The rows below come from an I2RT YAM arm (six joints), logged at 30 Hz.
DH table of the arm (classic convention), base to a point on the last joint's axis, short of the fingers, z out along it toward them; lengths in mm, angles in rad. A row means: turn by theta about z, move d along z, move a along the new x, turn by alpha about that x. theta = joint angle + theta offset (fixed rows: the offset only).
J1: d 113.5  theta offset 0  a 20  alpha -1.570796
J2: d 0  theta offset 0  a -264  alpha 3.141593
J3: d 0  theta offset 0.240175  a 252.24  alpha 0
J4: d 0  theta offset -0.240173  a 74  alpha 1.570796
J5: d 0  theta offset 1.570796  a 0  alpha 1.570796
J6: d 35.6  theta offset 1.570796  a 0  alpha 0
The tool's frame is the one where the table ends.
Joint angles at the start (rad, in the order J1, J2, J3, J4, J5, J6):
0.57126 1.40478 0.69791 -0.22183 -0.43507 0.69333
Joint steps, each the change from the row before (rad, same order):
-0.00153 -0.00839 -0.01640 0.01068 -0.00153 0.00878
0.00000 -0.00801 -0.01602 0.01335 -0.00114 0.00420
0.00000 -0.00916 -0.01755 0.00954 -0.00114 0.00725
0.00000 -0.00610 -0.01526 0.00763 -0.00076 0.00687
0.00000 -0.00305 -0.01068 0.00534 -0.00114 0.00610
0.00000 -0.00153 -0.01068 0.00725 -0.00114 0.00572
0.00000 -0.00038 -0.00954 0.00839 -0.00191 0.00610
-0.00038 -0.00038 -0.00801 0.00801 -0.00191 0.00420
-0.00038 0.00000 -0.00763 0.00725 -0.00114 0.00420
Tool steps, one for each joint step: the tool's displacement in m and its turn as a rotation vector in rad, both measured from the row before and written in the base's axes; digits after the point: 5 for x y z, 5 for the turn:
-0.00222 -0.00184 -0.00199 0.00449 0.00411 -0.00698
-0.00218 -0.00136 -0.00181 0.00462 -0.00127 -0.00235
-0.00278 -0.00174 -0.00223 0.00307 0.00426 -0.00453
-0.00238 -0.00150 -0.00243 0.00128 0.00611 -0.00449
-0.00164 -0.00101 -0.00198 0.00093 0.00641 -0.00371
-0.00145 -0.00089 -0.00220 0.00105 0.00583 -0.00344
-0.00116 -0.00067 -0.00205 0.00225 0.00546 -0.00326
-0.00087 -0.00059 -0.00163 0.00244 0.00325 -0.00226
-0.00083 -0.00060 -0.00166 0.00150 0.00357 -0.00272

